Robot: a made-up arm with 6 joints.
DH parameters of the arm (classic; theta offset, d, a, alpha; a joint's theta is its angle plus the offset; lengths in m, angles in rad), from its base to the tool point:
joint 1: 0 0.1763 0 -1.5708
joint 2: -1.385 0 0.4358 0
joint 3: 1.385 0 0.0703 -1.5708
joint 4: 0 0.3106 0 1.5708
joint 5: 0 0 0.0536 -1.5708
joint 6: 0 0.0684 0 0
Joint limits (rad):
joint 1: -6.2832..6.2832
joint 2: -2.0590..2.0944
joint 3: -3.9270..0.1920
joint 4: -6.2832..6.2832
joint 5: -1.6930..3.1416
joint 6: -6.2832..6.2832
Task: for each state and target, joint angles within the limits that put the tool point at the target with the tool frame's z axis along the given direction. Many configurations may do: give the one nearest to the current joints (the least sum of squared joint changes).
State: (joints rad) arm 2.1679 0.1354 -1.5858 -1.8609 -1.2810 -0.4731
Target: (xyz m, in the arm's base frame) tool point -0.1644 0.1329 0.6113 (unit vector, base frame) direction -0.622 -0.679 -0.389
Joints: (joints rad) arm 2.1944 -0.2990 -1.1026 -2.0023 -1.6909 -0.4731
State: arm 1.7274 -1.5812 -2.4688 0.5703 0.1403 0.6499
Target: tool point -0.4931 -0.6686 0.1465 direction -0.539 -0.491 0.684
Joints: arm 0.9279 -1.9386 -2.4319 0.3267 0.4413 0.6499
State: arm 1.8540 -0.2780 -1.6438 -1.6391 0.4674 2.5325
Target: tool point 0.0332 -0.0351 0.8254 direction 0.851 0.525 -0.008
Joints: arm 1.4963 -0.8610 -1.4873 -1.0948 1.1455 2.5325
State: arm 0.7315 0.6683 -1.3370 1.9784 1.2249 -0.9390
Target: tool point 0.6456 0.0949 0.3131 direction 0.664 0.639 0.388
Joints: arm 0.0986 0.5701 -1.3805 2.5100 1.3109 -0.9390
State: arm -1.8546 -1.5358 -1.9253 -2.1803 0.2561 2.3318
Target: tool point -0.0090 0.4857 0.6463 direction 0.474 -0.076 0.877
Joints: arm -1.4037 -1.4467 -1.7907 -2.0513 -0.5386 2.3318
